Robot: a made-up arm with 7 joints. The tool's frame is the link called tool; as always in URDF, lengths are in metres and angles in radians. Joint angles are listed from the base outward. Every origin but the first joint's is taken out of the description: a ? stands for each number. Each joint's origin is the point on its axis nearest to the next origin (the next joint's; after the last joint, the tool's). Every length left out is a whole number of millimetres.
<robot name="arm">
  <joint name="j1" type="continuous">
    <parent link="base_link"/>
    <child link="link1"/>
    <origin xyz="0 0 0.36" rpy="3.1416 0 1.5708"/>
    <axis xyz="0 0 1"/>
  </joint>
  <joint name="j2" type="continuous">
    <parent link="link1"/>
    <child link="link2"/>
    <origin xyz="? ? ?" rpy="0 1.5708 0"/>
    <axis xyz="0 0 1"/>
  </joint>
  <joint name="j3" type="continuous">
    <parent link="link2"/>
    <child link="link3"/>
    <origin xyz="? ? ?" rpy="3.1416 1.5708 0"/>
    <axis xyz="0 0 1"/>
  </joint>
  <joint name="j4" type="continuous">
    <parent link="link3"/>
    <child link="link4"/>
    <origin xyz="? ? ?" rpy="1.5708 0 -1.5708"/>
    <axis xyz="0 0 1"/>
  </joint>
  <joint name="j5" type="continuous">
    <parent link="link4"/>
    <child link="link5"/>
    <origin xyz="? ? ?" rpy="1.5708 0 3.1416"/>
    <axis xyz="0 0 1"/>
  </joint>
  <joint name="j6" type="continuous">
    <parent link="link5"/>
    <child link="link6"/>
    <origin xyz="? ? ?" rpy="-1.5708 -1.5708 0"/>
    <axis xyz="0 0 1"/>
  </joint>
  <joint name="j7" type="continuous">
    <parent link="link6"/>
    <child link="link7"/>
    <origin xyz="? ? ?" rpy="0 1.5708 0"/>
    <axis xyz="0 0 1"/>
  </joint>
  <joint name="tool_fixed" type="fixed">
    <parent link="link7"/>
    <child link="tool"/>
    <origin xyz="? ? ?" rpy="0 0 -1.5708"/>
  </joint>
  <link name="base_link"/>
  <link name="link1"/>
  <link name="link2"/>
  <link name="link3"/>
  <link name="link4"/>
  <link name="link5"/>
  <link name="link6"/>
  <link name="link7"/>
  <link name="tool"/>
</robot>
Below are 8 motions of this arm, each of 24 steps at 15 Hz.
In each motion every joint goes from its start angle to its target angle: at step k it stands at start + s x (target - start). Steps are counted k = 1, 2, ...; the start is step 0. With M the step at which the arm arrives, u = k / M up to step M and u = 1 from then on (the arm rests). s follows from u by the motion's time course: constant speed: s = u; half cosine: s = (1 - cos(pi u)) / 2; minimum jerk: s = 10 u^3 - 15 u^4 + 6 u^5.
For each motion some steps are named. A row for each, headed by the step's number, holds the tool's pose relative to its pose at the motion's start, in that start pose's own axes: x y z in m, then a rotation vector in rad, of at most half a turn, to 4 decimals.
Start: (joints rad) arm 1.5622 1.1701 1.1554 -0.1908 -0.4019 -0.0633 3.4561
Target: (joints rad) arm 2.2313 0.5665 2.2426 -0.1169 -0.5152 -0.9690 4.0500
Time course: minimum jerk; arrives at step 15
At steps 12, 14, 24:
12: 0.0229 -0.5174 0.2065 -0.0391 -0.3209 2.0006
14: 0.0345 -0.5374 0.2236 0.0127 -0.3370 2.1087
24: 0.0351 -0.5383 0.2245 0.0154 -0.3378 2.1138

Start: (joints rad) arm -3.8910 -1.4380 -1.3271 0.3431 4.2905 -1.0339 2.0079
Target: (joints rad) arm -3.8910 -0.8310 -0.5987 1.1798 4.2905 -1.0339 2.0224
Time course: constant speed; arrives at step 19
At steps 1, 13, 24:
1: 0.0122 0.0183 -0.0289 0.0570 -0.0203 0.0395
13: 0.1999 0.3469 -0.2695 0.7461 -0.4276 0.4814
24: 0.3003 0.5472 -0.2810 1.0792 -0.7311 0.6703

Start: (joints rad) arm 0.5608 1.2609 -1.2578 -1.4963 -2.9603 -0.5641 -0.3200
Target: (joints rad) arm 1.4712 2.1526 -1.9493 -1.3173 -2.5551 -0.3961 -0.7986
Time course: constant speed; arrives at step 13
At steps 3, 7, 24:
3: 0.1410 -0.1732 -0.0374 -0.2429 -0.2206 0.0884
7: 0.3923 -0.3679 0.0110 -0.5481 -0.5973 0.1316
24: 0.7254 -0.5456 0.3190 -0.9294 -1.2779 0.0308

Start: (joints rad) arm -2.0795 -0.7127 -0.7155 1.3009 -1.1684 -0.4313 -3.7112
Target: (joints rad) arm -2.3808 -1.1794 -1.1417 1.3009 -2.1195 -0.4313 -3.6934
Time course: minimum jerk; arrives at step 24
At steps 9, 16, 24:
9: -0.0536 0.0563 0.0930 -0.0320 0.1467 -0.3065
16: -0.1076 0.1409 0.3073 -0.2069 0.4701 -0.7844
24: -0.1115 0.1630 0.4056 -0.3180 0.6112 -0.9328

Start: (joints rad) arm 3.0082 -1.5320 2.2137 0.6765 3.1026 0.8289 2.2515
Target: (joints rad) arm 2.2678 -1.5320 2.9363 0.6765 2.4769 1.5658 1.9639
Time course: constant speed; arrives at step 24
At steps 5, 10, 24:
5: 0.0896 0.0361 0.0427 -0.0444 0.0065 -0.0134
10: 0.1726 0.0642 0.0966 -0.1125 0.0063 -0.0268
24: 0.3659 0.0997 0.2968 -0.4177 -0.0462 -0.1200

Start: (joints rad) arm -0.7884 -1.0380 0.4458 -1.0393 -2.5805 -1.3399 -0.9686
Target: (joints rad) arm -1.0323 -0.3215 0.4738 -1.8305 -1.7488 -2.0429 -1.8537
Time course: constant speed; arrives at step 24
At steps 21, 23, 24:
21: -0.2707 -0.2876 0.1015 -0.7752 -0.4225 -0.8900
23: -0.2921 -0.3134 0.1252 -0.8456 -0.4912 -0.9877
24: -0.3025 -0.3260 0.1378 -0.8808 -0.5277 -1.0366

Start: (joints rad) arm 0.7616 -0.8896 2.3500 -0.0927 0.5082 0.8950 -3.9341
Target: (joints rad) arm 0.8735 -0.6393 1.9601 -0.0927 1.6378 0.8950 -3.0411
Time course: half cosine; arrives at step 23
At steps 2, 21, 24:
2: 0.0030 0.0013 0.0029 -0.0053 -0.0118 0.0252
21: 0.1332 0.0726 0.1868 -0.6027 -0.4715 1.2411
24: 0.1351 0.0741 0.1909 -0.6205 -0.4761 1.2617

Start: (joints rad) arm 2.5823 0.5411 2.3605 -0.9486 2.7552 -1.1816 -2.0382
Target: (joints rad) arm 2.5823 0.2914 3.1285 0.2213 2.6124 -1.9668 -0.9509
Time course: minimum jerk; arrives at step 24
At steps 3, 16, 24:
3: 0.0051 -0.0045 -0.0051 -0.0290 -0.0220 0.0197
16: 0.3396 -0.2043 -0.0149 -1.6414 -0.6301 0.3854
24: 0.4158 -0.2304 0.0504 -2.0360 -0.6085 0.1722

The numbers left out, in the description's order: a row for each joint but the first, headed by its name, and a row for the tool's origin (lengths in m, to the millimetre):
j2: -0.016 0 0
j3: 0.584 0 0
j4: 0.012 0 0
j5: 0 -0.256 0
j6: 0 0 0
j7: -0.077 0 0
tool: 0 0 0

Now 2 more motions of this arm.
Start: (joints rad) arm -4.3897 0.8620 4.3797 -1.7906 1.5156 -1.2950 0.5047
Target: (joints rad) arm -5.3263 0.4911 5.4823 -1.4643 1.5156 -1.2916 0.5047
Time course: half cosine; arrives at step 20
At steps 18, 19, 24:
18: -0.3698 0.2248 -0.1792 0.3193 0.1130 -0.9109
19: -0.3720 0.2298 -0.1848 0.3283 0.1117 -0.9214
24: -0.3727 0.2315 -0.1868 0.3313 0.1113 -0.9249

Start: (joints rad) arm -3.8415 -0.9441 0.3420 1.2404 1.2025 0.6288 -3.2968
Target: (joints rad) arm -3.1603 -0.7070 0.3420 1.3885 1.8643 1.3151 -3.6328
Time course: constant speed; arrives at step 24
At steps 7, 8, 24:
7: 0.0374 0.0326 0.0394 -0.2855 0.2209 0.2211
8: 0.0424 0.0374 0.0446 -0.3321 0.2494 0.2497
24: 0.1134 0.1258 0.1122 -1.2184 0.5338 0.6391

